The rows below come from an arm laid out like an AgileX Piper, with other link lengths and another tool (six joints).
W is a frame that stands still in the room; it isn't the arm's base.
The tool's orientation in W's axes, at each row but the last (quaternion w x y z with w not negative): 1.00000, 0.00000, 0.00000, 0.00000; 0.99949, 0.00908, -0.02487, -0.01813; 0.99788, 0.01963, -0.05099, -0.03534; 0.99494, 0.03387, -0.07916, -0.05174; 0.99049, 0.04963, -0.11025, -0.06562
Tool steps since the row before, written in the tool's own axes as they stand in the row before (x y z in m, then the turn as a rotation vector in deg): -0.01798, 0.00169, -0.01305, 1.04, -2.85, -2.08; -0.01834, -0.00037, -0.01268, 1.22, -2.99, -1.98; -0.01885, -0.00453, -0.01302, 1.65, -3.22, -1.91; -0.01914, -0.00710, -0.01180, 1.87, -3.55, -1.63; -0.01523, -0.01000, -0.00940, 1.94, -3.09, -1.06
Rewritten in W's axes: -0.01798, 0.00169, -0.01305, 1.04, -2.85, -2.08; -0.01768, 0.00052, -0.01357, 1.21, -3.00, -1.97; -0.01767, -0.00268, -0.01503, 1.61, -3.26, -1.87; -0.01759, -0.00427, -0.01511, 1.75, -3.63, -1.59; -0.01380, -0.00693, -0.01348, 1.75, -3.23, -0.97
